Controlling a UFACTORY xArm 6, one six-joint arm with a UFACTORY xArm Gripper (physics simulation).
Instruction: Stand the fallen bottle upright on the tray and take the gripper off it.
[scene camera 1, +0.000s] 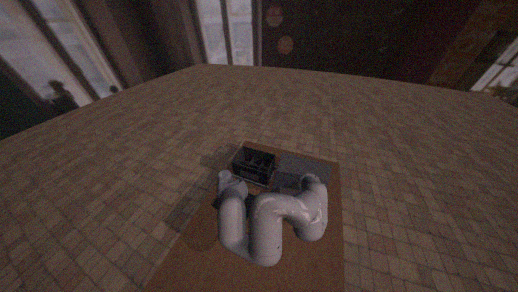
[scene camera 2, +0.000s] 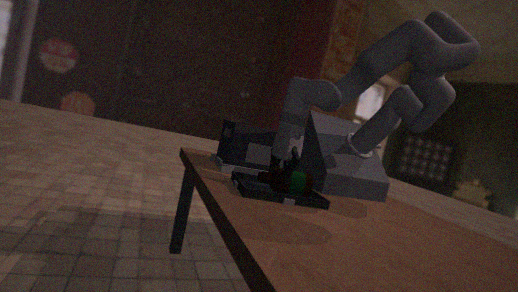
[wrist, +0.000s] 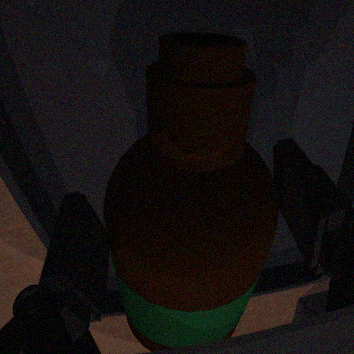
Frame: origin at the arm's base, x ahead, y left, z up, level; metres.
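Seen in the pictures: gripper, fingertip midpoint: (scene camera 2: 277, 180) (wrist: 182, 192); arm's base, origin of the base link: (scene camera 2: 358, 146).
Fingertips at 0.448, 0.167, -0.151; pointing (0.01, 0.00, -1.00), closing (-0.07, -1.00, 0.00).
Note:
Pixels of each thing's top centre, then the offset from my fingertips to it, as dx, dy, dz. Level surfaces: height alone.
- brown bottle, middle of its top: (wrist: 201, 297) (scene camera 2: 286, 169) -0.018, +0.003, +0.037
- shallow dark tray, middle of its top: (wrist: 206, 181) (scene camera 2: 278, 185) (scene camera 1: 235, 201) -0.012, -0.010, -0.017
- dark crate with dividers, middle of its top: (scene camera 2: 263, 128) (scene camera 1: 253, 158) -0.059, -0.288, +0.133
- wooden table, its level: dz -0.043
The brown bottle (scene camera 2: 301, 182) (wrist: 192, 215) with a green band lies on its side in the shallow dark tray (scene camera 2: 317, 201) (wrist: 65, 130). In scene camera 2 its neck points left, and in the wrist view the neck points to the top. My gripper (scene camera 2: 283, 178) (wrist: 182, 192) is shut on the bottle's body, with one dark finger against each side just above the green band. The arm hides the bottle in scene camera 1.
A dark crate with dividers (scene camera 1: 252, 173) (scene camera 2: 225, 145) stands beside the tray near the table's far edge. A grey block (scene camera 1: 300, 165) (scene camera 2: 355, 186) stands under the arm's base, close behind the tray. The wooden table (scene camera 1: 310, 265) (scene camera 2: 390, 240) carries them.

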